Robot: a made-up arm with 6 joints. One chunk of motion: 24 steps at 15 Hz.
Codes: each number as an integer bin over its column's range. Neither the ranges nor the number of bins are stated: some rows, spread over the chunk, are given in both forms.
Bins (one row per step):
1: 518 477 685 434 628 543
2: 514 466 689 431 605 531
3: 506 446 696 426 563 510
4: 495 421 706 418 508 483
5: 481 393 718 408 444 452
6: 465 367 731 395 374 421
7: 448 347 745 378 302 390
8: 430 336 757 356 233 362
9: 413 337 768 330 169 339
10: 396 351 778 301 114 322
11: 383 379 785 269 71 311
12: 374 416 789 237 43 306
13: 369 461 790 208 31 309
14: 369 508 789 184 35 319
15: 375 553 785 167 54 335
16: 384 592 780 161 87 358
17: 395 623 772 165 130 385
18: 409 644 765 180 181 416
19: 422 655 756 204 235 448
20: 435 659 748 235 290 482
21: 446 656 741 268 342 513
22: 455 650 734 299 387 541
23: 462 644 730 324 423 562
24: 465 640 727 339 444 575
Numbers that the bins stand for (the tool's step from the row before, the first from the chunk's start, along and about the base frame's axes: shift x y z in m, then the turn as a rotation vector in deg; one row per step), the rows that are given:
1: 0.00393 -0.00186 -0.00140 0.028 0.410 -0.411
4: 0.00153 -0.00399 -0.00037 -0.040 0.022 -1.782
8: -0.00524 -0.00722 0.00213 -0.303 -0.867 -4.547
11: -0.01013 -0.00558 0.00350 -0.671 -1.390 -5.713
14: -0.01159 -0.00068 0.00370 -1.031 -1.507 -5.530
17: -0.00888 0.00370 0.00287 -1.111 -1.200 -4.022
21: -0.00357 0.00495 0.00135 -0.675 -0.514 -1.096
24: -0.00159 0.00434 0.00066 -0.375 -0.184 0.320
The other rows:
2: 0.00351 -0.00227 -0.00121 0.015 0.336 -0.685
3: 0.00268 -0.00304 -0.00086 -0.006 0.200 -1.165
5: 0.00007 -0.00505 0.00022 -0.082 -0.184 -2.491
6: -0.00159 -0.00604 0.00085 -0.137 -0.411 -3.199
7: -0.00336 -0.00680 0.00154 -0.209 -0.644 -3.907
9: -0.00701 -0.00718 0.00267 -0.413 -1.074 -5.073
10: -0.00877 -0.00665 0.00316 -0.535 -1.251 -5.461
12: -0.01107 -0.00418 0.00370 -0.806 -1.481 -5.827
13: -0.01159 -0.00246 0.00375 -0.929 -1.520 -5.758
15: -0.01096 0.00104 0.00350 -1.103 -1.445 -5.164
16: -0.01002 0.00252 0.00326 -1.128 -1.339 -4.639
18: -0.00742 0.00450 0.00252 -1.048 -1.035 -3.313
19: -0.00607 0.00491 0.00208 -0.946 -0.860 -2.582
20: -0.00471 0.00507 0.00169 -0.815 -0.682 -1.805
22: -0.00263 0.00472 0.00100 -0.544 -0.369 -0.457
23: -0.00190 0.00450 0.00081 -0.438 -0.252 0.023

